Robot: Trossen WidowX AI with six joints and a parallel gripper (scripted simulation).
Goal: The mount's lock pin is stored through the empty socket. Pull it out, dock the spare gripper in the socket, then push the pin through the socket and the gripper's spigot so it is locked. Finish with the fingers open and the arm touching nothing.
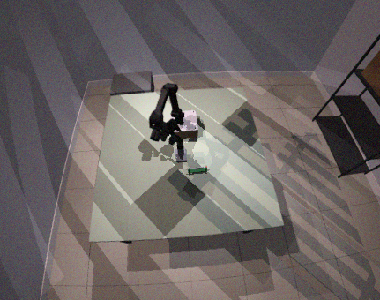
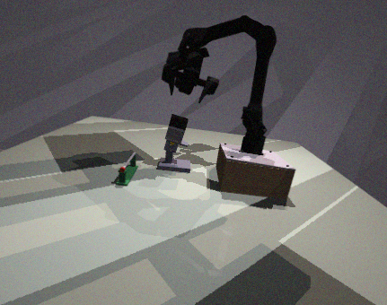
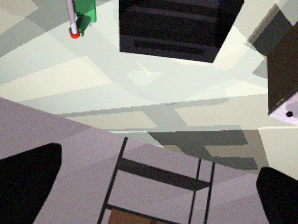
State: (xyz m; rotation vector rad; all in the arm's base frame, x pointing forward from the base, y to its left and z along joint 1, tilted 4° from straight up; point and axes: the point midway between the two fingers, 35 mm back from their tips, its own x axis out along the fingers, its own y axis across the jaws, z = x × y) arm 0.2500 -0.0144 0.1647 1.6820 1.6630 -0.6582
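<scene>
The green cradle lies 15 cm ahead of my gripper tip, 9 cm to the left of it and 22 cm below it. Round my gripper tip: socket 2 cm ahead, 1 cm to the right, 19 cm below; spare gripper 2 cm ahead, 2 cm to the right, 12 cm below.
</scene>
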